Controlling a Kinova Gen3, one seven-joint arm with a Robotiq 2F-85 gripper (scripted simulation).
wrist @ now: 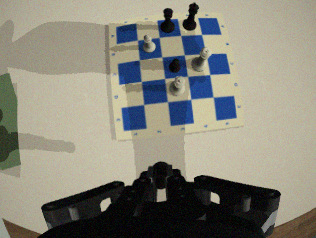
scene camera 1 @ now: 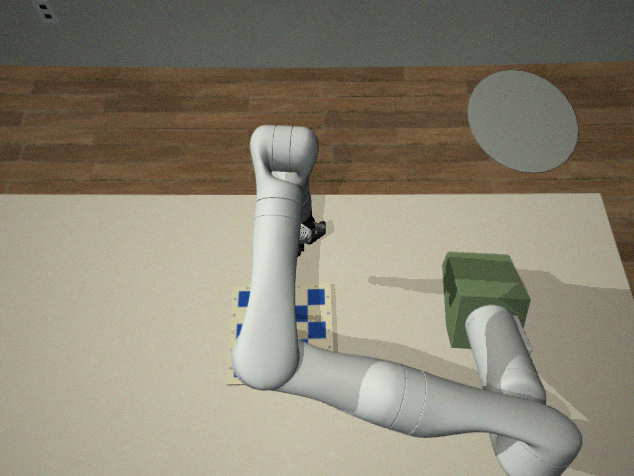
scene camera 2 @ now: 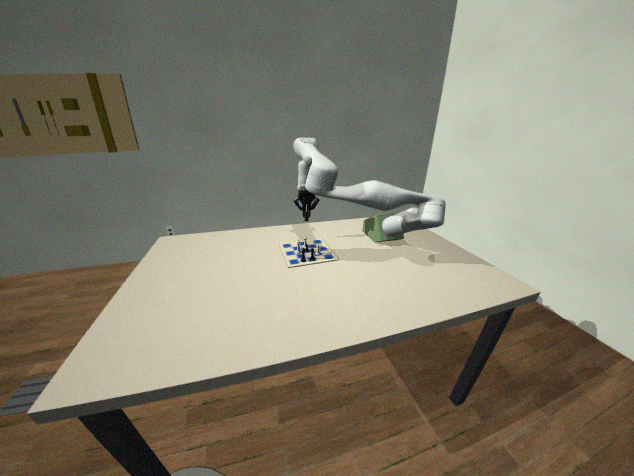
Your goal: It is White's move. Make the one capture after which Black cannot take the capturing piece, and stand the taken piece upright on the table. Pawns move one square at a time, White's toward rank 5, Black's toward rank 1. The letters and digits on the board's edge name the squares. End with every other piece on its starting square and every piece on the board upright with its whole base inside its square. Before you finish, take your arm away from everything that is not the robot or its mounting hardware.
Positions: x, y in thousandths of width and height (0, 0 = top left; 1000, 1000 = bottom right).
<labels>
A blue-and-cream chessboard shows in the wrist view (454, 447), in scene camera 1 (494, 648) and in scene camera 2 (461, 545).
</labels>
